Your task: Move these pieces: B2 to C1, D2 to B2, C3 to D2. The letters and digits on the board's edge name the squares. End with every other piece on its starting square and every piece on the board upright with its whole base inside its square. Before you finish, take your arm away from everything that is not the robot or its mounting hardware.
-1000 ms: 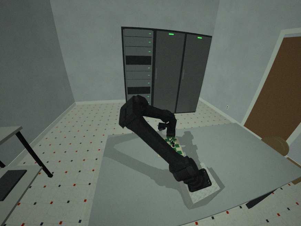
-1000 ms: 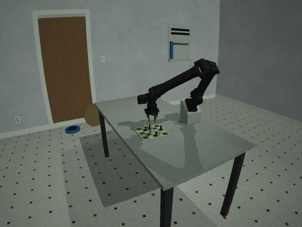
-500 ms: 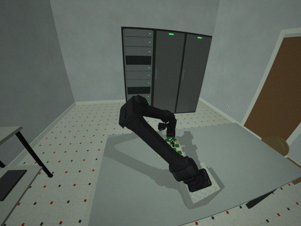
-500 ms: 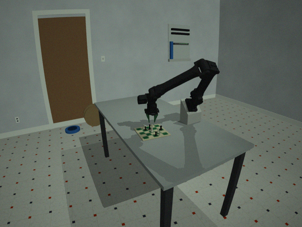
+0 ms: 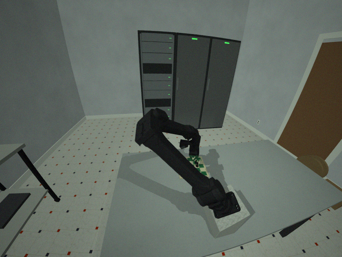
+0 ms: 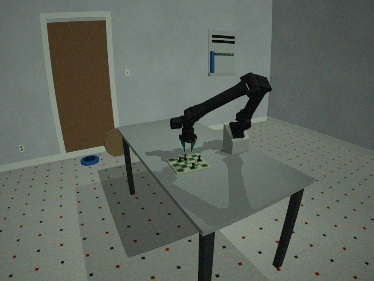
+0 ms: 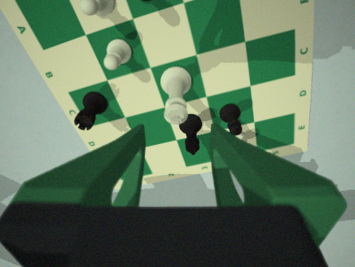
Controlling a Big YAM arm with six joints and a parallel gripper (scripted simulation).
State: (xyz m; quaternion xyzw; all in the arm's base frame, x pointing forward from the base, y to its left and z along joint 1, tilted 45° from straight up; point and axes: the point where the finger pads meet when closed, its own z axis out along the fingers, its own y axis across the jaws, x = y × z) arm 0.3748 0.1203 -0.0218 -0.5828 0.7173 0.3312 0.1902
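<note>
Right now the tall white piece is 5 cm below my hand. From my hand the other things lie so: chessboard 9 cm below.
</note>
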